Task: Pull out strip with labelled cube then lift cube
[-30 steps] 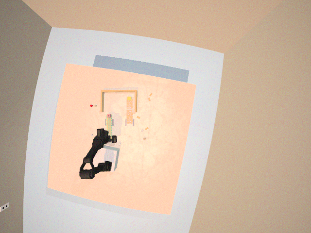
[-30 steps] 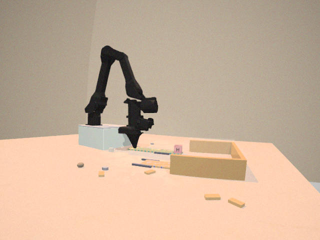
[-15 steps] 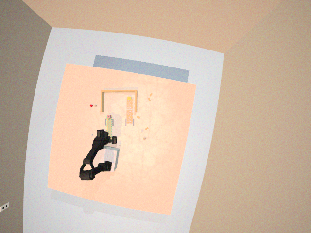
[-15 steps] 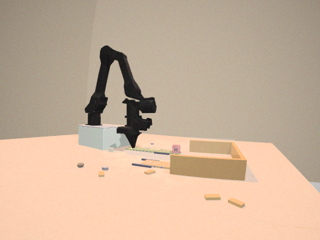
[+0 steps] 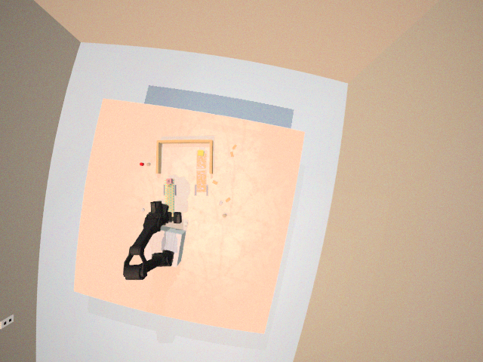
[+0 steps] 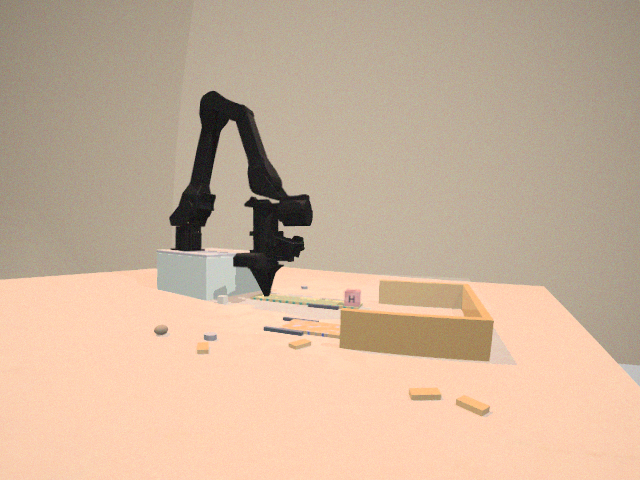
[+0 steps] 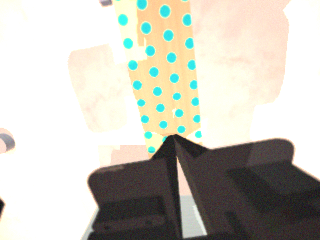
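The cyan-dotted strip lies 90 mm ahead of my gripper tip and 10 mm to the left of it. Round my gripper tip: red object 270 mm ahead, 210 mm to the left, 10 mm above.
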